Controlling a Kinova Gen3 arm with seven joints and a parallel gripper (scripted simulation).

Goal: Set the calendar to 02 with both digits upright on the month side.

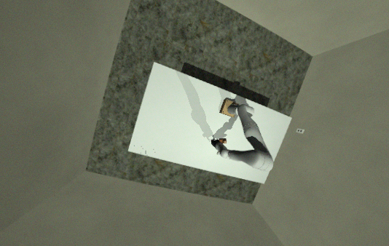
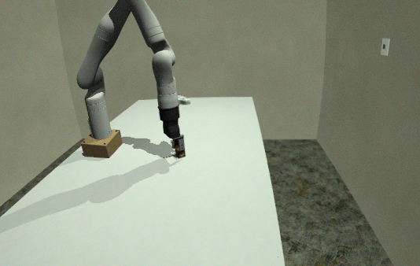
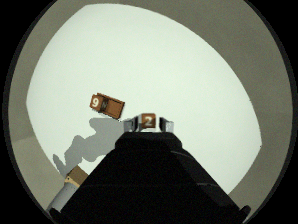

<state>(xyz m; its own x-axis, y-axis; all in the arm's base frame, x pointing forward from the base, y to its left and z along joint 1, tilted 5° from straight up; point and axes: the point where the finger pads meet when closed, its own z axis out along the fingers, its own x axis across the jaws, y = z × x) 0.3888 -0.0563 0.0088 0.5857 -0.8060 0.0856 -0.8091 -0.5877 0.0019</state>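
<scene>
Right now the brown calendar cube is 4 cm below my hand. From my hand the other things lie so: brown tray 3 cm behind, 10 cm to the left, 5 cm below.
</scene>
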